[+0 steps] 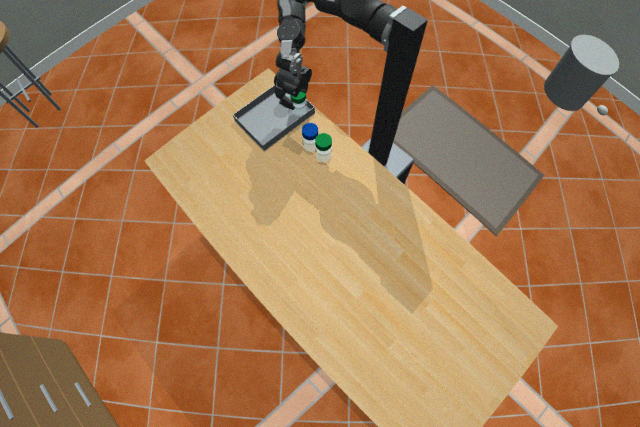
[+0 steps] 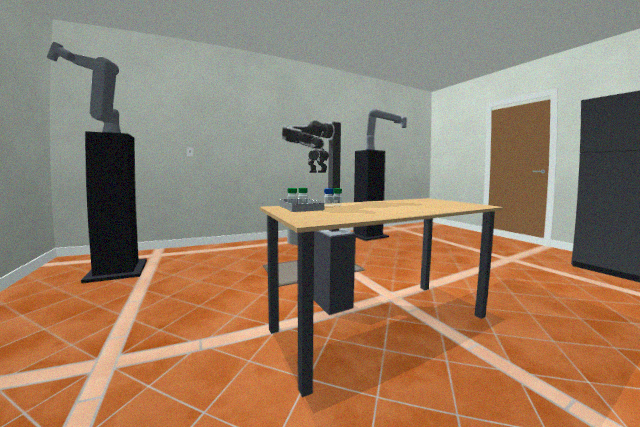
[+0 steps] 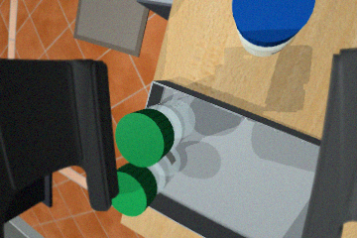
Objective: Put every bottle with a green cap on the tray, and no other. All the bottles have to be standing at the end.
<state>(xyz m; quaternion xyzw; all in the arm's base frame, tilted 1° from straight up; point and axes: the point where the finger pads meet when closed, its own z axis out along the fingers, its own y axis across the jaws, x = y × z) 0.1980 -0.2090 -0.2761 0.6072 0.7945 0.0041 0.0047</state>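
Right now my hand is 16 cm above the blue-capped bottle, 8 cm to the right of it and 1 cm short of it. From my hand the other things lie so: tray 19 cm below, 11 cm to the right, 1 cm ahead.
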